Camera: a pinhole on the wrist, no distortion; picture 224 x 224 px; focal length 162.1 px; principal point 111.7 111.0 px. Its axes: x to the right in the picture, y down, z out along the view. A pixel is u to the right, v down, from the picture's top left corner.
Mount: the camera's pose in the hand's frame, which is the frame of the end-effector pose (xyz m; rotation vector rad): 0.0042 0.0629 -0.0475 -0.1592 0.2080 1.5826
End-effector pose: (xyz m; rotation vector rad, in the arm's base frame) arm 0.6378 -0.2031 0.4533 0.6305 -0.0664 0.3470
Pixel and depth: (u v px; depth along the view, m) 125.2 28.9 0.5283
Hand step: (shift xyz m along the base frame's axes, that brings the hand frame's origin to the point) 0.2098 -0.0034 0.5399
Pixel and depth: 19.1 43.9 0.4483
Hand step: 0.2421 -0.2574 0.3460
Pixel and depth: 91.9 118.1 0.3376
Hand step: -0.0212 -0.0953 0.2918
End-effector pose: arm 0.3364 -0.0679 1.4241 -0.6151 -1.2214 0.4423
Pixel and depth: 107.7 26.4 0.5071
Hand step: -0.3361 0.3934 0.1888
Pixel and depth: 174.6 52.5 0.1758
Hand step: -0.0785 0.1947 -0.0368
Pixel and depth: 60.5 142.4 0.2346
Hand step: -0.1997 0.0527 -0.0099
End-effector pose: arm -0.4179 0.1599 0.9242 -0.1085 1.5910 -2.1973
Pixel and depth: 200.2 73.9 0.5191
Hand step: 0.1327 -0.5120 -0.3163
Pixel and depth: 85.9 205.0 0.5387
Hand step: 0.4466 -0.3654 0.1337
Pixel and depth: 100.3 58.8 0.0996
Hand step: 0.0027 -0.0796 -0.0636
